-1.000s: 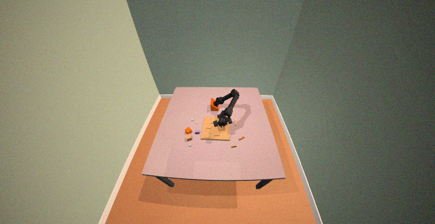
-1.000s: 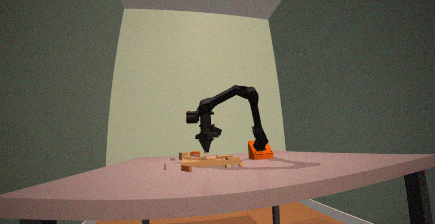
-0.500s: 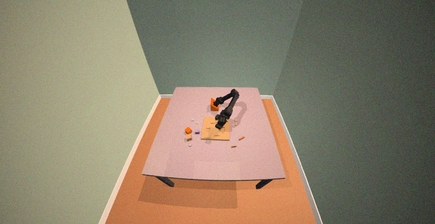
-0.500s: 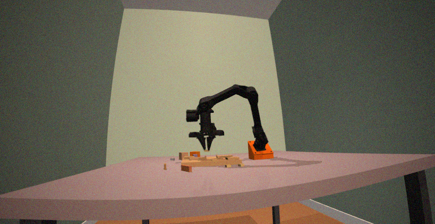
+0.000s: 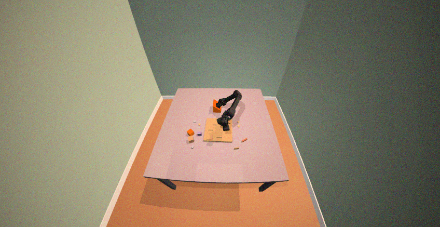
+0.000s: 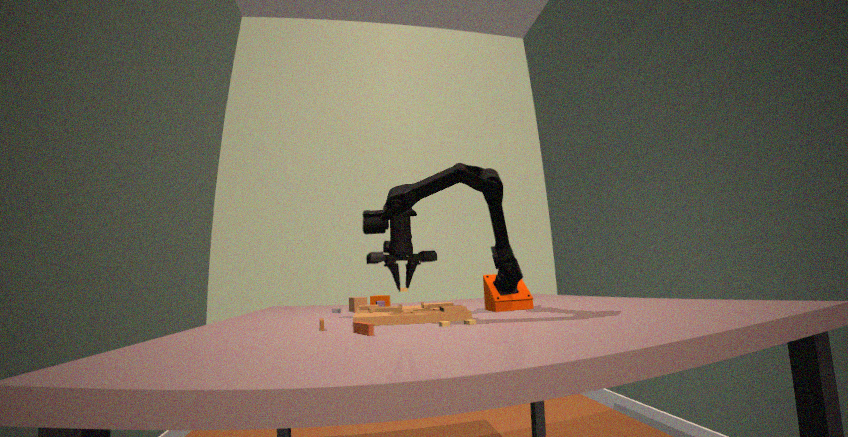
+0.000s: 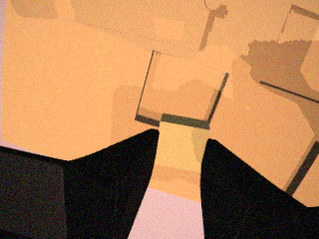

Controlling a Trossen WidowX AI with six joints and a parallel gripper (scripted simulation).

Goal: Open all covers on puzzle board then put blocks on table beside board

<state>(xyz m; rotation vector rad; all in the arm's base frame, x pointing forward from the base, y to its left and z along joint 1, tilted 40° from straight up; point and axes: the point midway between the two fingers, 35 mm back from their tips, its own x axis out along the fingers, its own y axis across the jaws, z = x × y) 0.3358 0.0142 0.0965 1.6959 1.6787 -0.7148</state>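
My gripper tip is 140 mm past the grey block, 350 mm to the left of it and 80 mm above it. Also, from my gripper tip: purple piece 30 mm ahead, 270 mm to the right, 60 mm below; brown peg 210 mm ahead, 100 mm to the left, 70 mm below; orange peg 120 mm ahead, 200 mm to the left, 70 mm below.
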